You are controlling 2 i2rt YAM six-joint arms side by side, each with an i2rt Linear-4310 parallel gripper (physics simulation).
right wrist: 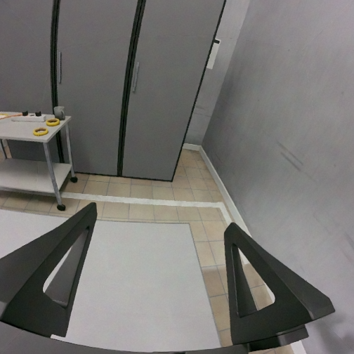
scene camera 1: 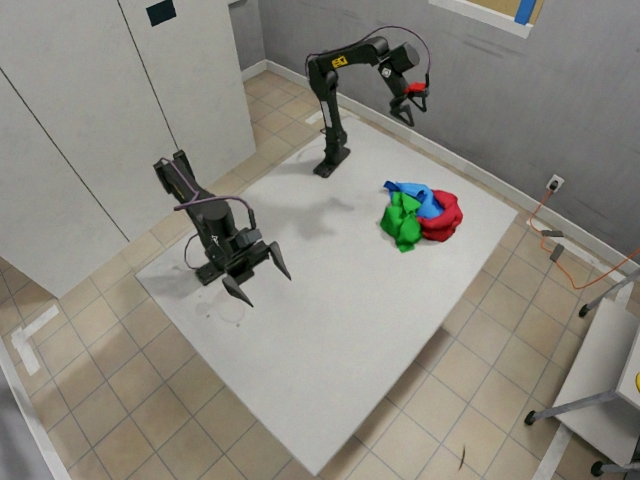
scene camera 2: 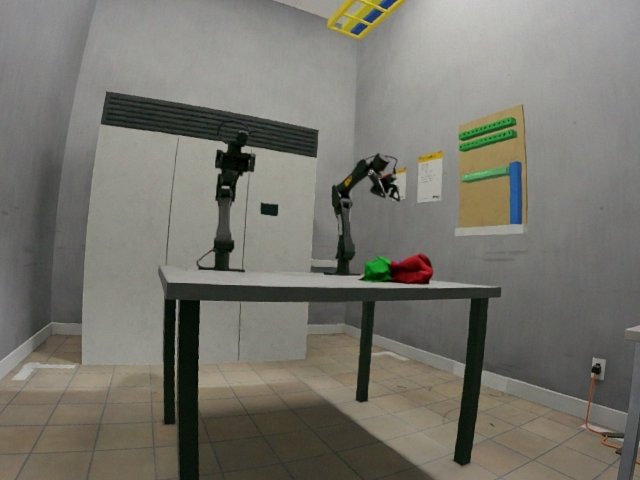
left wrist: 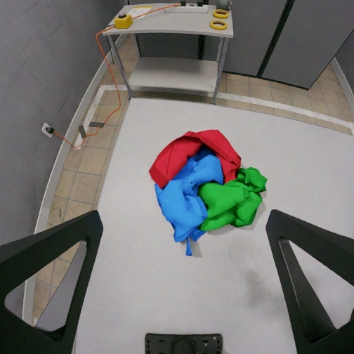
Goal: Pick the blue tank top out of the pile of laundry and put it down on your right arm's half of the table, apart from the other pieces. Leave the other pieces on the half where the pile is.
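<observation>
The blue tank top (scene camera 1: 430, 205) (left wrist: 180, 205) lies crumpled in the pile, with a thin strap on the table towards the bottom of the left wrist view. A green piece (scene camera 1: 403, 224) (scene camera 2: 377, 269) (left wrist: 220, 202) lies against it. A red piece (scene camera 1: 448, 217) (scene camera 2: 416, 268) (left wrist: 216, 142) curves around its far side; parts of the blue are hidden between them. In scene camera 2 the blue is almost wholly hidden. My left gripper (scene camera 1: 418, 117) (scene camera 2: 391, 197) (left wrist: 183, 220) is open and empty, high above the table, tilted down towards the pile. My right gripper (scene camera 1: 271, 292) (right wrist: 165, 219) is open and empty above the other half.
The pile lies on the table (scene camera 1: 320, 361) (scene camera 2: 330, 294) (right wrist: 140, 280), near its right corner in scene camera 1. A wall runs along the left arm's side. A cart (left wrist: 150, 29) with yellow rings and an orange cable stands beyond the table's far edge.
</observation>
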